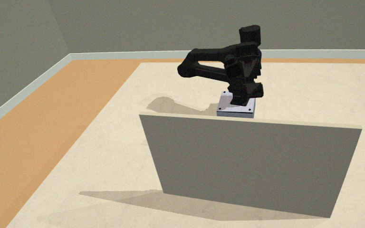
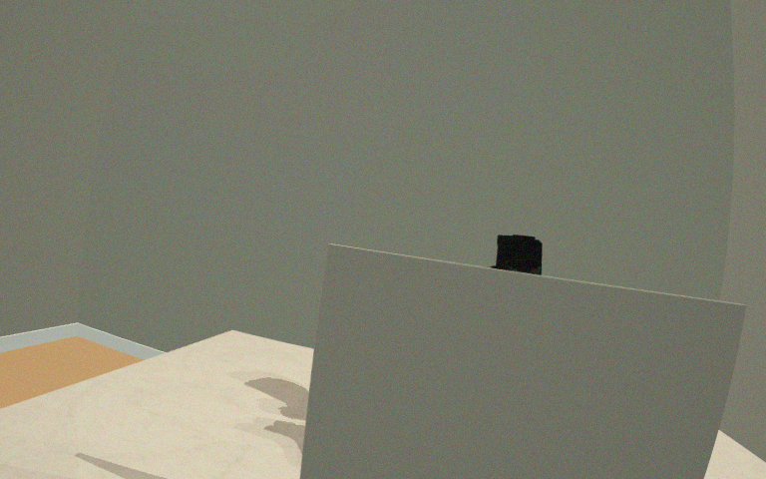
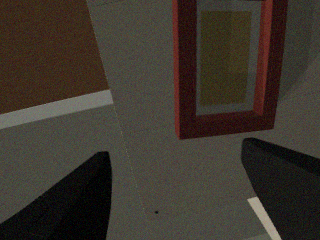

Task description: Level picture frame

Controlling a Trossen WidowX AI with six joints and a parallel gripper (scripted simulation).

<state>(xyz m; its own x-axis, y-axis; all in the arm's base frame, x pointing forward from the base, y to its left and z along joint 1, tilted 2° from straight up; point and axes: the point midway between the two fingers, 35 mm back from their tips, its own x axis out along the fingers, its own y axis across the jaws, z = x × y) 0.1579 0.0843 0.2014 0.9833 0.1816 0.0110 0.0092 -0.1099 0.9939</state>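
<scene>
Right now my gripper tip is 19 cm short of the picture frame, 4 cm to the right of it and 9 cm above it. Also, from my gripper tip: wall board 20 cm ahead, 4 cm to the left, 11 cm below.
</scene>
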